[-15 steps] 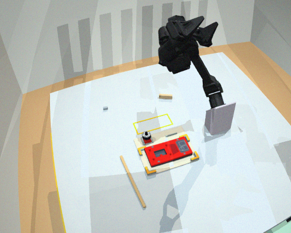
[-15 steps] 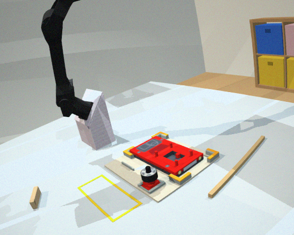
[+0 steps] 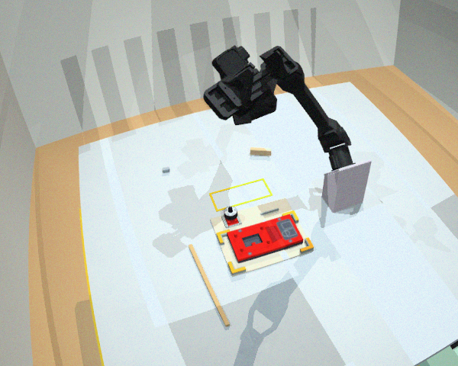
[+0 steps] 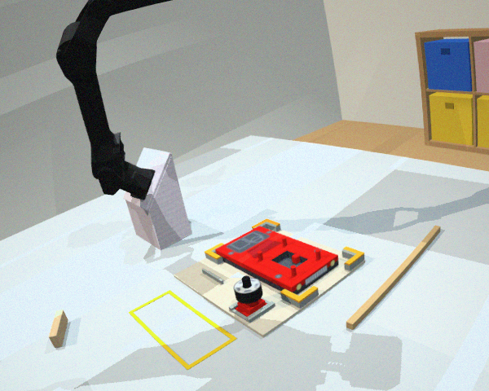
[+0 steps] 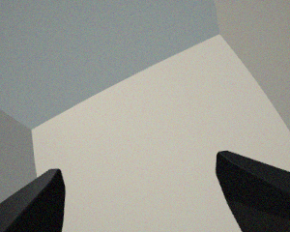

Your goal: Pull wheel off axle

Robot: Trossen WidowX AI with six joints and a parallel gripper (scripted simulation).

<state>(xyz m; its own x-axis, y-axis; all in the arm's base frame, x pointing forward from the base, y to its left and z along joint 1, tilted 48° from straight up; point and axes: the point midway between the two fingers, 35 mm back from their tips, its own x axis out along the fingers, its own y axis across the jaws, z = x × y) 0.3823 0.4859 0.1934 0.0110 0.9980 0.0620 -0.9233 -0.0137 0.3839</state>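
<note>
Now: gripper tip 1 cm short of the black wheel, 25 cm to the left of it and 63 cm above it. Also, from my gripper tip: black axle (1 cm ahead, 25 cm to the right, 63 cm below); then long wooden strip (15 cm ahead, 6 cm to the right, 66 cm below); then small wooden block (20 cm behind, 50 cm to the right, 65 cm below).
</note>
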